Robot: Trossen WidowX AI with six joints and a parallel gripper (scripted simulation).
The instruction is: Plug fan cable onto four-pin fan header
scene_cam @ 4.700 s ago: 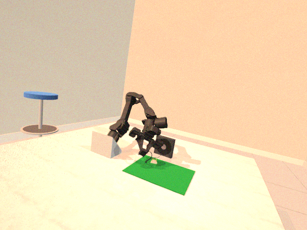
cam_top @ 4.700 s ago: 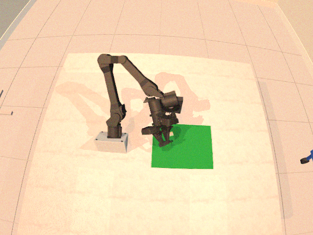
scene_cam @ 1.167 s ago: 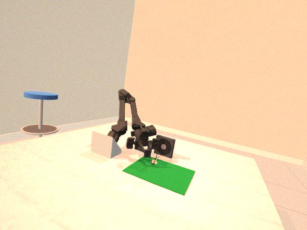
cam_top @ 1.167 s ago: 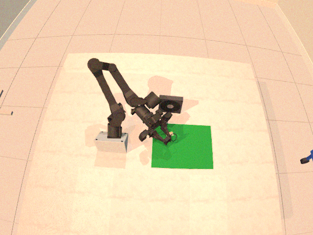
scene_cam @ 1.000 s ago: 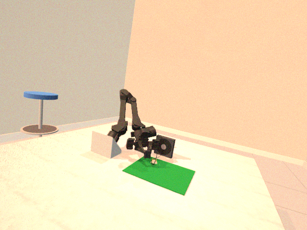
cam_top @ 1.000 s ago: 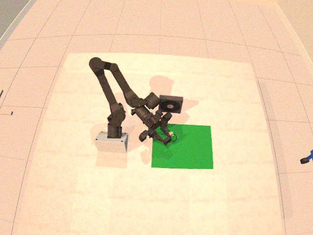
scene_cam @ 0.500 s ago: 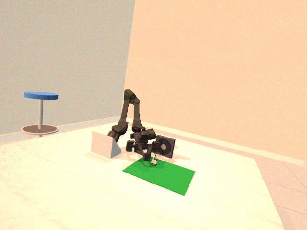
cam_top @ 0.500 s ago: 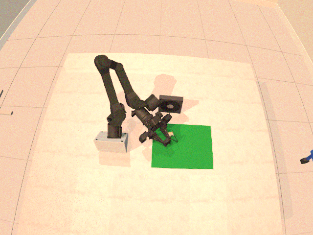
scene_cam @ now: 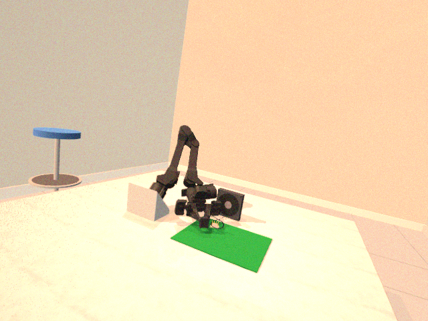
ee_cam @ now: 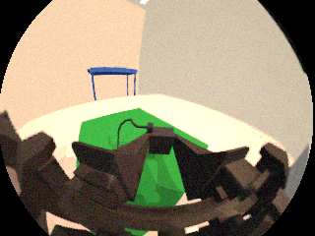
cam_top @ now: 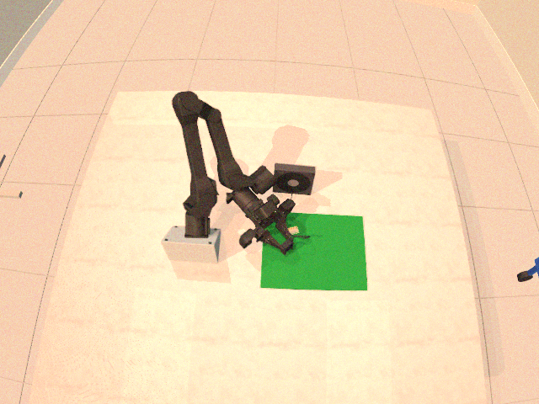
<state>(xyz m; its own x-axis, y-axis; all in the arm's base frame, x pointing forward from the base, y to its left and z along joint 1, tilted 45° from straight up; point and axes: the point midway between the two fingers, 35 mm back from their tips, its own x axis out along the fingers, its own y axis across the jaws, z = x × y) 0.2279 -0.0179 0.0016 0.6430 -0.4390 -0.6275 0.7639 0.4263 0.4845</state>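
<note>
The pale four-pin header lies 70 mm to the left of my gripper tip, 50 mm below it and 20 mm ahead of it. The rest, counted from my gripper tip: green board (80 mm ahead, 60 mm below, 10 mm to the left); dark plug (10 mm below); dark square fan (210 mm to the left, 30 mm ahead, 10 mm above).
</note>
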